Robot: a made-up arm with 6 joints. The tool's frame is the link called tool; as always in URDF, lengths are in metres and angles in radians. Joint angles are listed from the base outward. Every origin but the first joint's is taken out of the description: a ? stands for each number. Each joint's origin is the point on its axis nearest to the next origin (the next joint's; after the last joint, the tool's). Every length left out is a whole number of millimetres.
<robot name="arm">
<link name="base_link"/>
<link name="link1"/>
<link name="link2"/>
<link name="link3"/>
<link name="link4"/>
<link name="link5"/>
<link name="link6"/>
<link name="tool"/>
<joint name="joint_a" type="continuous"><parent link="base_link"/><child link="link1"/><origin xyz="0.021 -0.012 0.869" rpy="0.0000 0.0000 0.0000"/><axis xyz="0 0 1"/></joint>
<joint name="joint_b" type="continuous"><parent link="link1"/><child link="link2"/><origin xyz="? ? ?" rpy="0.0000 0.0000 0.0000"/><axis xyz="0 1 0"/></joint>
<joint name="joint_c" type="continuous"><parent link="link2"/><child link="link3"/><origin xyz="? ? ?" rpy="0.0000 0.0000 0.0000"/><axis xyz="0 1 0"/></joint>
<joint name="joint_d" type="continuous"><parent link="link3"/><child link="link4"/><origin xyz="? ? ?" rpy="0.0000 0.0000 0.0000"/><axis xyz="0 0 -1"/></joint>
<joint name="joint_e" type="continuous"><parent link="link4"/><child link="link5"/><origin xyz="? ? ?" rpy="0.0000 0.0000 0.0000"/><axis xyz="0 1 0"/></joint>
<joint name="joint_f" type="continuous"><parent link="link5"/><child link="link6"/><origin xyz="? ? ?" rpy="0.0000 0.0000 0.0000"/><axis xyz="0 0 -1"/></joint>
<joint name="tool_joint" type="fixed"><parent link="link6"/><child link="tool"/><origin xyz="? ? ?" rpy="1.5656 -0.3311 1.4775"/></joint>
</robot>
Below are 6 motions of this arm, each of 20 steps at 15 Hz.
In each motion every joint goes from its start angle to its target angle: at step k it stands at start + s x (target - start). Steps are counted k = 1, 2, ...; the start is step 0. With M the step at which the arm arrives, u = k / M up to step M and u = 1 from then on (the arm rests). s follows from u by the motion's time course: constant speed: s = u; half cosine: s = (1 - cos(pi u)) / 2; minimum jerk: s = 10 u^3 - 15 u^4 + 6 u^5.
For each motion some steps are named. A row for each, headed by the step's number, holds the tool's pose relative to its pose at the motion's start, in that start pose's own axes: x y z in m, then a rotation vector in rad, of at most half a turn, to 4 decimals.
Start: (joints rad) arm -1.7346 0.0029 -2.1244 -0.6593 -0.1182 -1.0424
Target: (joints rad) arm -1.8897 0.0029 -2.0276 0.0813 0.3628 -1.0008
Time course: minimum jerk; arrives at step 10
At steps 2, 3, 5, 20:
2: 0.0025 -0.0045 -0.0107 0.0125 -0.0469 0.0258
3: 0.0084 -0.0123 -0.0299 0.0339 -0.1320 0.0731
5: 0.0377 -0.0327 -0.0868 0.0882 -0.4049 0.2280
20: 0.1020 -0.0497 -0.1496 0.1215 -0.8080 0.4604

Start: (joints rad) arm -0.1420 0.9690 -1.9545 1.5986 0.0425 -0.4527
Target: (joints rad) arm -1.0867 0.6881 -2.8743 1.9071 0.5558 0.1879
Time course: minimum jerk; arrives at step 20
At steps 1, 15, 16, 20:
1: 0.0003 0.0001 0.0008 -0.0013 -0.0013 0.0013
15: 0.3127 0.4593 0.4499 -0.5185 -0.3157 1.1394
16: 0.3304 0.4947 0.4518 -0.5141 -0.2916 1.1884
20: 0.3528 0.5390 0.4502 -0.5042 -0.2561 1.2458

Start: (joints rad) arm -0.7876 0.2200 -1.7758 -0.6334 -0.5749 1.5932
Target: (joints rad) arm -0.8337 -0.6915 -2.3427 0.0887 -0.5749 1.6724
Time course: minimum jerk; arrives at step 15
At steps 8, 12, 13, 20:
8: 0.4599 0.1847 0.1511 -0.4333 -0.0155 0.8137
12: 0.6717 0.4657 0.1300 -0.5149 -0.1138 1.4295
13: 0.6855 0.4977 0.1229 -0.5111 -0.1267 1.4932
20: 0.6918 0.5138 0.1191 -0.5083 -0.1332 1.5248

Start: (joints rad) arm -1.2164 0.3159 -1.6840 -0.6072 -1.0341 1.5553
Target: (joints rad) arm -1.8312 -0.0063 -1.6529 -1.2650 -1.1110 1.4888
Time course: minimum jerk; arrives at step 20
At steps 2, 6, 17, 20:
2: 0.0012 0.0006 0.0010 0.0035 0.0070 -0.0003
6: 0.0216 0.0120 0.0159 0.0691 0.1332 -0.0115
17: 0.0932 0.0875 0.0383 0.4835 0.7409 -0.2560
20: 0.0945 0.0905 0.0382 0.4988 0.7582 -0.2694

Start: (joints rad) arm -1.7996 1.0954 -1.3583 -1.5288 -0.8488 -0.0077
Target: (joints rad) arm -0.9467 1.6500 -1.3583 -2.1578 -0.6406 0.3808
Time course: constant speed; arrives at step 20
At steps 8, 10, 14, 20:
8: 0.1655 -0.1707 -0.0080 0.1296 0.0575 0.5645
10: 0.2146 -0.1965 -0.0177 0.1792 0.0792 0.6984
14: 0.3134 -0.2265 -0.0466 0.2962 0.1323 0.9553
20: 0.4456 -0.2202 -0.1113 0.5106 0.2371 1.3092

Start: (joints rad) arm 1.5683 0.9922 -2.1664 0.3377 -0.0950 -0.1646
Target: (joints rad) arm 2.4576 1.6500 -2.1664 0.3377 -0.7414 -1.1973
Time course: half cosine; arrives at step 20
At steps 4, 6, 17, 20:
4: 0.0452 -0.0317 -0.0490 0.0566 0.1145 0.0591
6: 0.0997 -0.0597 -0.1088 0.1149 0.2515 0.1300
17: 0.4252 -0.0048 -0.5374 0.2554 1.2653 0.6410
20: 0.4407 0.0137 -0.5672 0.2447 1.3449 0.6786

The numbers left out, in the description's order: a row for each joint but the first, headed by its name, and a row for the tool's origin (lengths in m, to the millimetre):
joint_b: -0.006 -0.020 0.000
joint_c: 0.056 0.000 0.364
joint_d: 0.020 0.000 -0.232
joint_e: 0.009 -0.012 0.000
joint_f: 0.110 0.000 -0.192
tool: 0.011 0.012 0.000

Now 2 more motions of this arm.
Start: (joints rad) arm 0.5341 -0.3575 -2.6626 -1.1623 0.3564 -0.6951
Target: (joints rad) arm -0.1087 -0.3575 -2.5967 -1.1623 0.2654 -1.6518
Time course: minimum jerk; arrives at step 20
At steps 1, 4, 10, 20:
1: 0.0000 0.0000 0.0001 0.0007 0.0017 -0.0002
4: 0.0022 -0.0001 0.0028 0.0361 0.0835 -0.0084
10: 0.0201 -0.0030 0.0191 0.3266 0.7158 -0.0529
20: 0.0397 -0.0099 0.0295 0.6827 1.4197 -0.0562

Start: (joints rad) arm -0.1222 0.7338 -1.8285 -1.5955 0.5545 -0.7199
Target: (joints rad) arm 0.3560 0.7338 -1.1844 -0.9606 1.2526 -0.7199
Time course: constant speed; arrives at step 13
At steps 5, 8, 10, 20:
5: 0.0835 0.0221 0.1026 -0.0348 0.0726 0.3163
8: 0.1545 0.0436 0.1454 0.0023 0.1599 0.5149
10: 0.2073 0.0617 0.1625 0.0535 0.2319 0.6450
20: 0.2892 0.0938 0.1681 0.1711 0.3542 0.8305

